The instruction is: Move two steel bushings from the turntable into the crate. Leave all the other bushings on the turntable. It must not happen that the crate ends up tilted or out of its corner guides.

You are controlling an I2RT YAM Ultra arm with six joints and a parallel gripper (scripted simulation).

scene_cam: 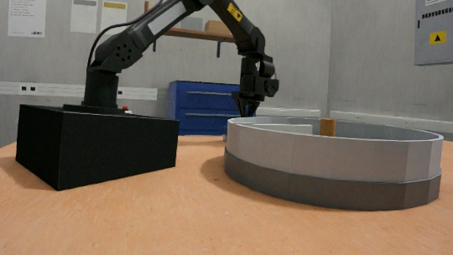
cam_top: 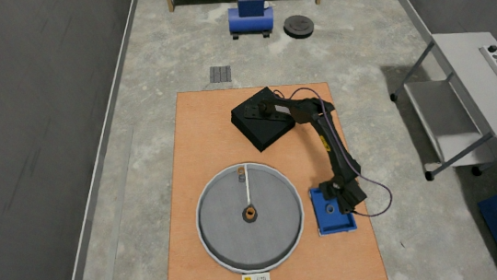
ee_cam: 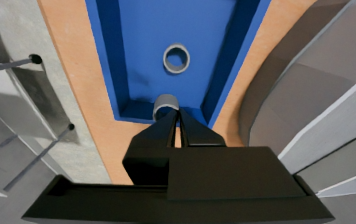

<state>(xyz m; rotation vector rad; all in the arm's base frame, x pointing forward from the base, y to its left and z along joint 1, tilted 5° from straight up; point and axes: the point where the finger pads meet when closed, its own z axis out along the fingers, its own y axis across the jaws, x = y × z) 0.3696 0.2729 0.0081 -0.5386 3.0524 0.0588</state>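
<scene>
The blue crate lies 5 cm below my hand, 5 cm ahead of it and 2 cm to the left of it. Round my hand: grey turntable 32 cm to the right, 10 cm ahead, 2 cm below.
</scene>
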